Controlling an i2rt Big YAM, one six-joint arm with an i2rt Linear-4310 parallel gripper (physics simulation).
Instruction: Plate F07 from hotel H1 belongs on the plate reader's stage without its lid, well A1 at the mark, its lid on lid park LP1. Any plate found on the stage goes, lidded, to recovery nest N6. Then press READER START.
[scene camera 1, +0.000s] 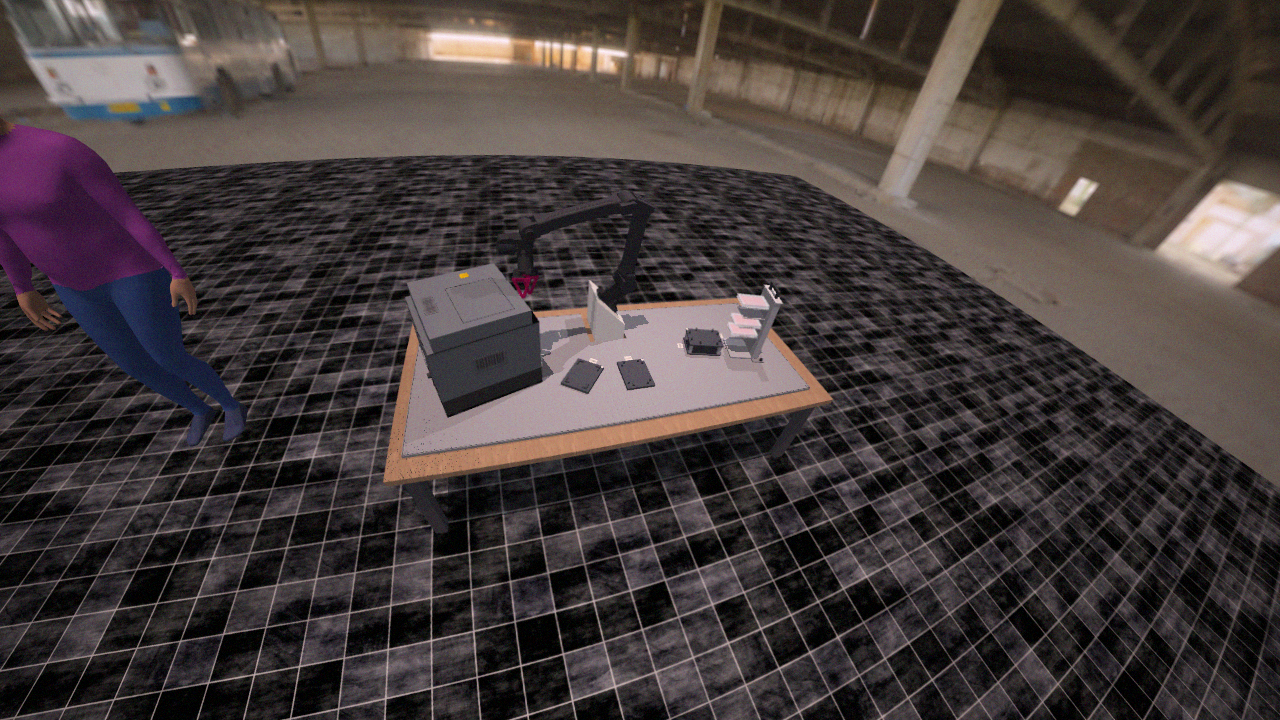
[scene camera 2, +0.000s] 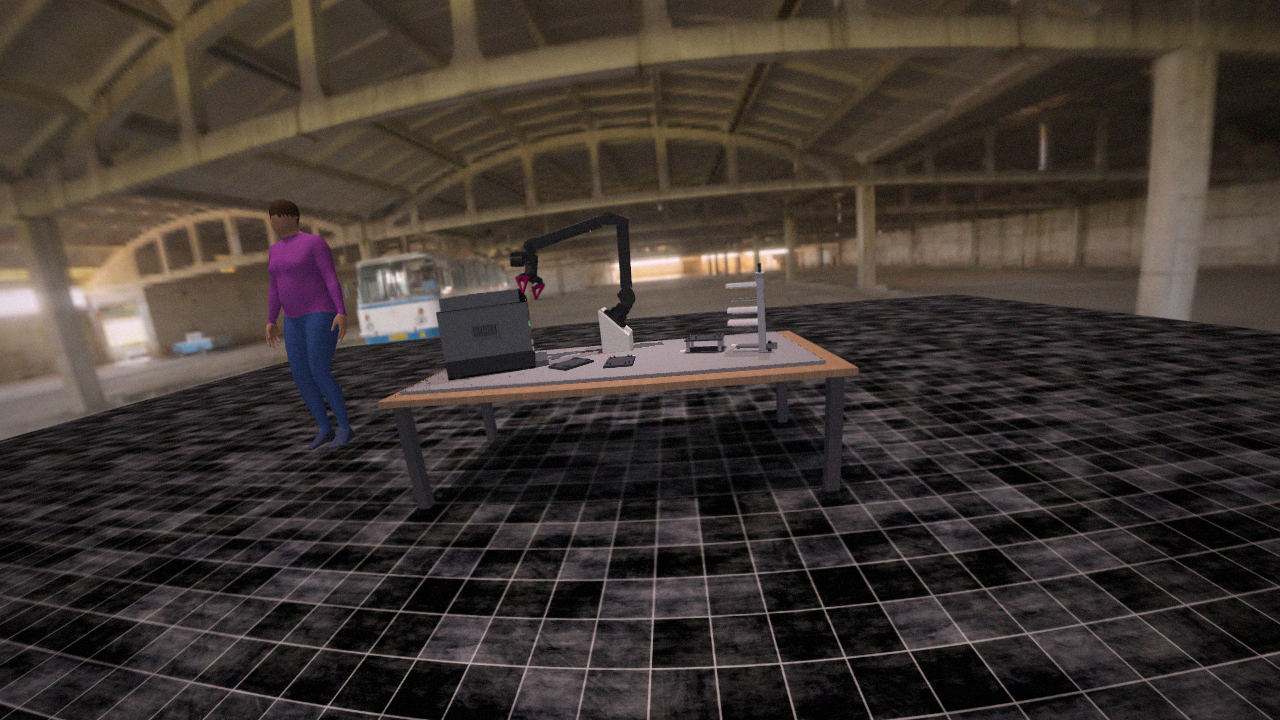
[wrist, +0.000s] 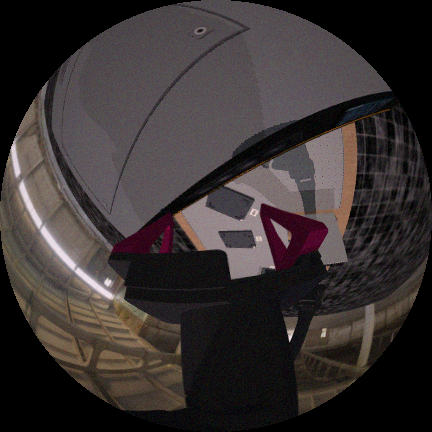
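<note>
The big grey box, the plate reader, stands at the table's left end. Its stage and START button cannot be made out. My gripper is open and empty, in the air above the reader's arm-side edge. The hotel stands at the right end and bears several pale plates on its levels; F07 cannot be told by label. Two dark flat holders, one nearer the reader and one beside it, look empty; their labels are unreadable.
A raised black holder stands left of the hotel. The arm's pale base bracket rises at the table's back edge. A person stands beyond the table's left end.
</note>
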